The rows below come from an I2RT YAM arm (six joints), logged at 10 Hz.
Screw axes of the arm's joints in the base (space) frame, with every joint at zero. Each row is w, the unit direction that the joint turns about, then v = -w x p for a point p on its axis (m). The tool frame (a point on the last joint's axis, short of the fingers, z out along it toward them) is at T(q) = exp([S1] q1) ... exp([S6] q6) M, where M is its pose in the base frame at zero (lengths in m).
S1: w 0 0 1 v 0 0 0
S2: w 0 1 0 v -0.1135 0 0.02
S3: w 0 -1 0 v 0.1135 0 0.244
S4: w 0 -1 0 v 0.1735 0 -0.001
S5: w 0 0 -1 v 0 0.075 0
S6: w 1 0 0 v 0 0.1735 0
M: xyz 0.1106 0 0.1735 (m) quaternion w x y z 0.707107 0 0.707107 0
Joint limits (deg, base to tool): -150..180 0..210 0..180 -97..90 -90..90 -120..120
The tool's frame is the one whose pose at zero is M.
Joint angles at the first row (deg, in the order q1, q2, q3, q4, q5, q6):
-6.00, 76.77, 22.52, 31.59, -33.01, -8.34
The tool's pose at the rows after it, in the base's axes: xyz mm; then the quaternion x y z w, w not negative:
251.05 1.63 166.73 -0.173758 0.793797 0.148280 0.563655
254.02 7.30 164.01 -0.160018 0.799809 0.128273 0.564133
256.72 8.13 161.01 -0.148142 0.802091 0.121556 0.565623
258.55 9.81 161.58 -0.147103 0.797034 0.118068 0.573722
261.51 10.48 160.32 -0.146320 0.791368 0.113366 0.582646
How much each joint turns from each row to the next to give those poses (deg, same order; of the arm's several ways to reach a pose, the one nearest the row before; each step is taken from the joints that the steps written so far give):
2.45, 0.68, 0.03, 1.84, 4.15, -0.02
1.90, 1.16, 0.02, 1.35, 4.63, 0.79
0.44, 1.42, 0.00, 1.73, 1.84, 0.94
0.48, 0.63, 0.00, 1.86, 0.79, 0.28
0.24, 1.45, 0.00, 2.73, 0.65, 0.09

